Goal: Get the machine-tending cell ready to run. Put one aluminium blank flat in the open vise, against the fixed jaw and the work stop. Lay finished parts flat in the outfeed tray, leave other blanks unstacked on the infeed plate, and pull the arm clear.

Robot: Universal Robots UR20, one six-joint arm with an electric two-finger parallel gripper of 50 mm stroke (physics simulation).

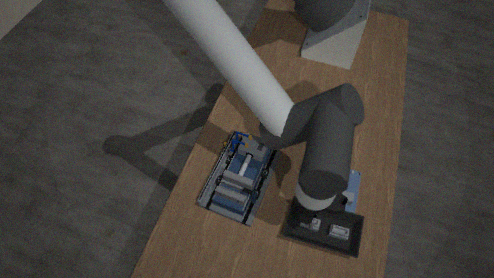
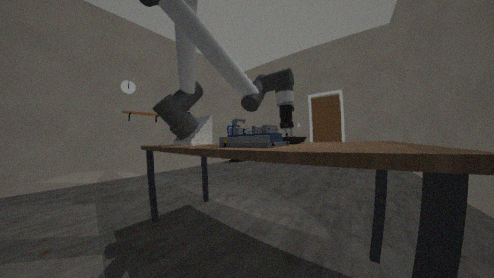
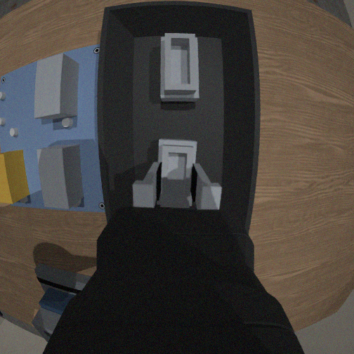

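Seen in the pictures: gripper, fingertip midpoint: [image 1: 310,222]; arm's base, link origin: [image 1: 332,12] [image 2: 188,130].
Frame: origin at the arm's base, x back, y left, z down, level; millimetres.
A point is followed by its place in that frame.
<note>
My gripper [image 2: 287,133] @(z 106, x -935, y 180 mm) [image 3: 175,174] points down over the black outfeed tray [image 1: 358,235] @(z 101, x -924, y 337 mm) [image 2: 299,139] @(z 113, x -997, y 191 mm) [image 3: 254,100]. It is shut on a light grey finished part [image 3: 177,143] with a rectangular pocket; its exact height over the tray floor is hard to tell. A second pocketed part [image 1: 339,231] @(z 106, x -931, y 277 mm) [image 3: 194,65] lies flat in the tray, apart from the held one. Two plain grey blanks [image 3: 48,90] [image 3: 52,175] sit separately on the blue infeed plate [image 1: 354,182] @(z 130, x -729, y 287 mm) [image 3: 86,131]. The vise [image 1: 238,178] @(z 42, x -907, y -82 mm) stands with its jaws apart; small details between them are unclear.
A yellow block [image 3: 12,177] and small pale pins stand on the infeed plate. The plate adjoins the tray. A blue bracket [image 1: 236,142] @(z 99, x -752, y -157 mm) stands at one end of the vise base. The dark forearm [image 1: 327,135] @(z -314, x -891, y 130 mm) hangs over the table [image 1: 192,225] @(z 139, x -1081, y -175 mm) beside the vise and partly hides the plate.
</note>
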